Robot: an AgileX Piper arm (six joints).
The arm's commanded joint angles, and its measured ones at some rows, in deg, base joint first. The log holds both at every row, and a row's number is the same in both.
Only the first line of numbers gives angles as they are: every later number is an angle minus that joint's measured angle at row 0.
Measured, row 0:
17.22, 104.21, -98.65, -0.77, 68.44, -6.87
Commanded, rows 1 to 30:
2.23, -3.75, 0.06, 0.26, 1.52, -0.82
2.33, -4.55, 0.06, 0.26, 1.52, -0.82
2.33, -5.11, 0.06, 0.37, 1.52, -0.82
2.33, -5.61, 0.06, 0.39, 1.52, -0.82
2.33, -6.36, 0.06, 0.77, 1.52, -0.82
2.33, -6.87, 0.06, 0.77, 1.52, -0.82
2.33, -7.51, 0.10, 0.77, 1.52, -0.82
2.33, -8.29, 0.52, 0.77, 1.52, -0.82
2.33, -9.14, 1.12, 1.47, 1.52, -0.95
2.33, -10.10, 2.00, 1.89, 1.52, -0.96
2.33, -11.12, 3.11, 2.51, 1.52, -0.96
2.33, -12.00, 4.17, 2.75, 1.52, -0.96
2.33, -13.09, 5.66, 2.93, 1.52, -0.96
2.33, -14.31, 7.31, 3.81, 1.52, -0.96
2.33, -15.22, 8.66, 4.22, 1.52, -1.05
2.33, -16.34, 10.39, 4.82, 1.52, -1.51
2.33, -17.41, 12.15, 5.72, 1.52, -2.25
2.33, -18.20, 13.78, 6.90, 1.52, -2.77
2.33, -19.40, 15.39, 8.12, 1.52, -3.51
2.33, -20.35, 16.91, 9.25, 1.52, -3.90
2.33, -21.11, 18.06, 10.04, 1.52, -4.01
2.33, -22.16, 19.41, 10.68, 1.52, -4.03
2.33, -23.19, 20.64, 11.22, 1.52, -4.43
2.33, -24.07, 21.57, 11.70, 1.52, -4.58
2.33, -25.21, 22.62, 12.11, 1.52, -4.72
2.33, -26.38, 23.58, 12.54, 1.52, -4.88
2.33, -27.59, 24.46, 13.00, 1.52, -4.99
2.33, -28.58, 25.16, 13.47, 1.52, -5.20
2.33, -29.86, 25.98, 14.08, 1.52, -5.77
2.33, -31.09, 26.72, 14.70, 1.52, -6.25
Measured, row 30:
2.28, -26.90, 24.03, 12.56, 1.50, -4.20
